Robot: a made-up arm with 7 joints. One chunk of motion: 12 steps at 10 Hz.
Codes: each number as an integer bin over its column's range. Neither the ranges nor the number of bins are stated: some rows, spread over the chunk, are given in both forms.
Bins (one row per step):
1: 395 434 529 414 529 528
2: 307 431 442 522 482 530
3: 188 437 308 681 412 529
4: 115 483 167 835 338 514
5: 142 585 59 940 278 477
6: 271 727 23 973 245 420
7: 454 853 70 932 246 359
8: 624 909 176 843 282 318
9: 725 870 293 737 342 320
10: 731 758 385 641 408 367
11: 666 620 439 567 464 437
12: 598 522 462 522 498 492
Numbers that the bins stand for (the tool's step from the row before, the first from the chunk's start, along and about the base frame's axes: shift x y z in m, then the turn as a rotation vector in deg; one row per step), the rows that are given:
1: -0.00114 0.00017 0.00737 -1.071 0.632 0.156
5: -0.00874 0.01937 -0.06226 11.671 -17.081 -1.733
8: 0.00574 0.06056 -0.04493 9.321 -16.799 -7.622
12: 0.00496 0.01136 -0.00256 1.545 -1.556 -1.178
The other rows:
2: -0.00378 -0.00021 -0.00552 1.545 -2.685 0.230
3: -0.00735 0.00055 -0.02537 5.397 -7.625 0.193
4: -0.00955 0.00640 -0.04626 9.127 -12.847 -0.363
6: -0.00486 0.03742 -0.06759 12.470 -19.410 -3.844
7: 0.00063 0.05344 -0.06063 11.477 -19.340 -6.104
9: 0.00877 0.05560 -0.02759 6.753 -12.565 -7.548
10: 0.00895 0.04136 -0.01396 4.428 -7.907 -5.807
11: 0.00700 0.02382 -0.00596 2.635 -3.955 -3.215

